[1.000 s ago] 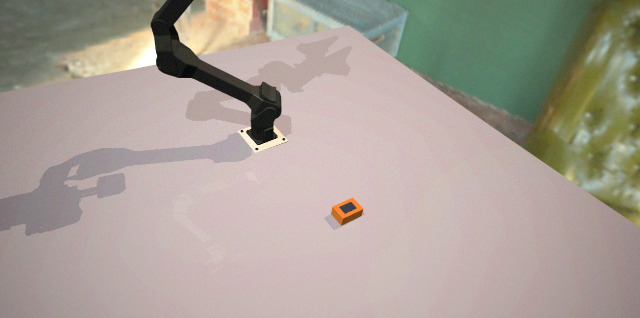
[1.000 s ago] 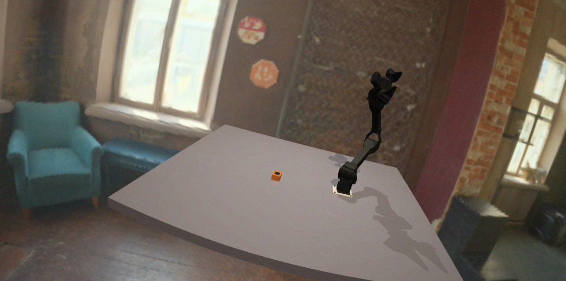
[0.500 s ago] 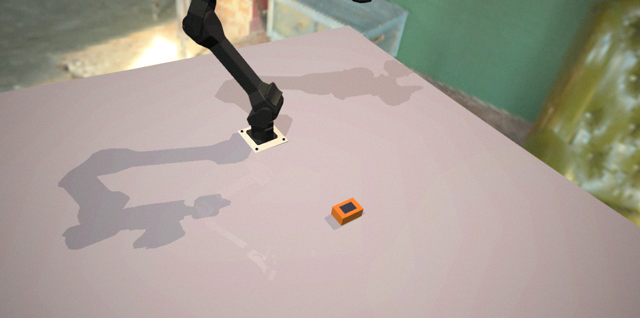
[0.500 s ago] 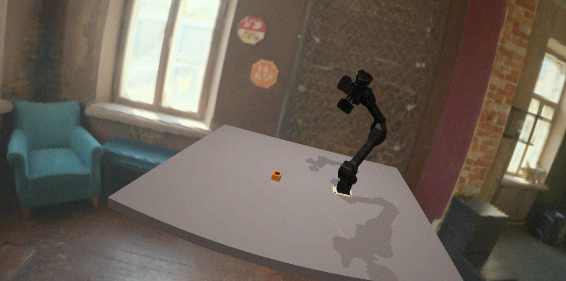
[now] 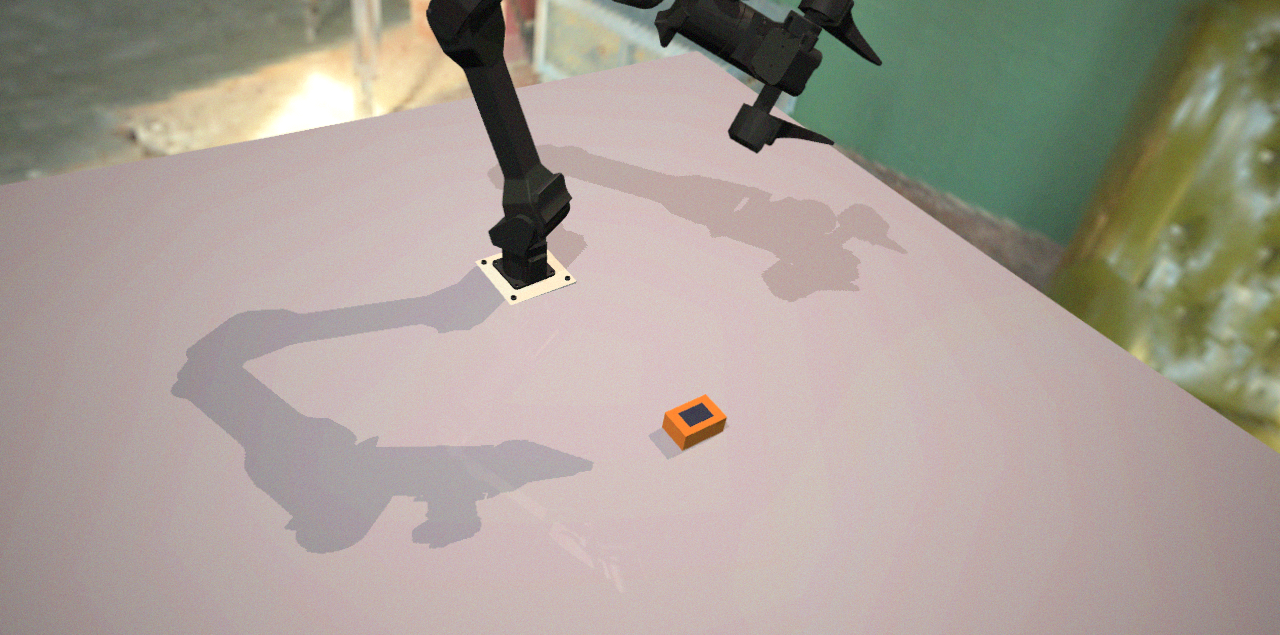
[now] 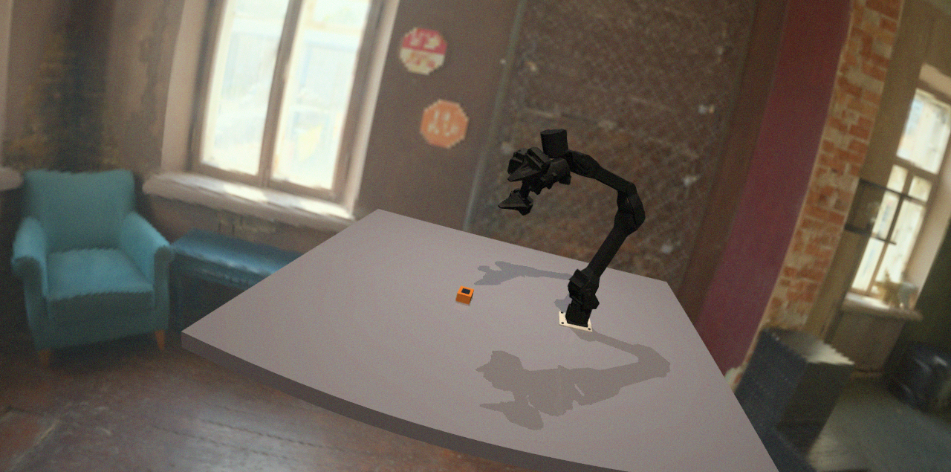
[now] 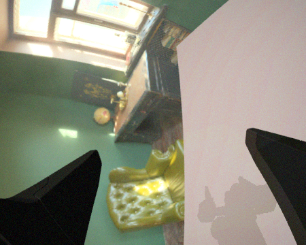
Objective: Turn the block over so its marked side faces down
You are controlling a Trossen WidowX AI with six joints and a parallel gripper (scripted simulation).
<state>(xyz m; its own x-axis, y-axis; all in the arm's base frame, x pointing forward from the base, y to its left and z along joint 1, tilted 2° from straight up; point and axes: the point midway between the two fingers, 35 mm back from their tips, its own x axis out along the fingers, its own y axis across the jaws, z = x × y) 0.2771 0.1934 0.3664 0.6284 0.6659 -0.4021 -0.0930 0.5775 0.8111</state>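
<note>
Right now my gripper tip is 4 cm short of the orange block, 18 cm to the left of it and 34 cm above it.
</note>
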